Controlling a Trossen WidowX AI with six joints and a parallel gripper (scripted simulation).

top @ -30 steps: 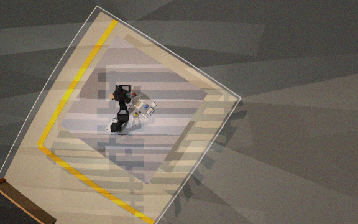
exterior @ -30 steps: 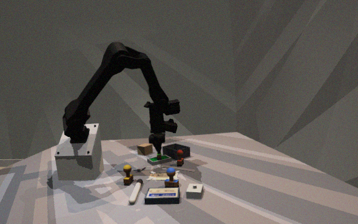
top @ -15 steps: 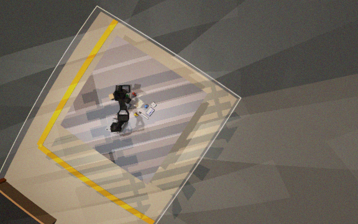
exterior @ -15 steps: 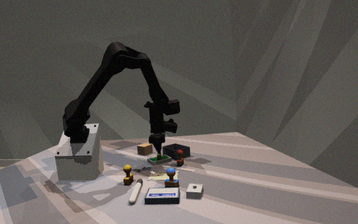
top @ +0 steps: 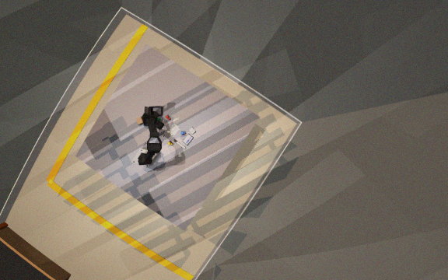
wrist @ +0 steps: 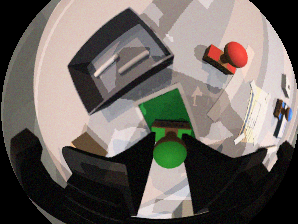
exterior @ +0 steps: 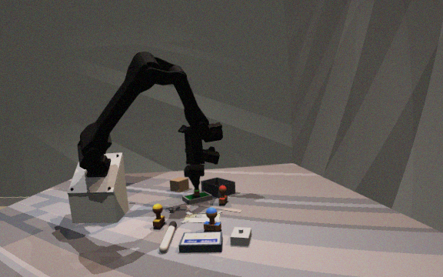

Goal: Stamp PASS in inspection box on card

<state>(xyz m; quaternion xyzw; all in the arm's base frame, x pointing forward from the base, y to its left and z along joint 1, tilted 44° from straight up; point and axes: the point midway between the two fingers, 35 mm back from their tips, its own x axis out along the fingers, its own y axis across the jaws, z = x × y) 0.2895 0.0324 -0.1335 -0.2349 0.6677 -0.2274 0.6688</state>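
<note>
The green ink pad lies 40 mm below my gripper tip. Also, from my gripper tip: green-knobbed stamp (10 mm below); then dark tray (70 mm to the left, 70 mm ahead, 30 mm below); then red-knobbed stamp (90 mm ahead, 60 mm to the right, 30 mm below).
</note>
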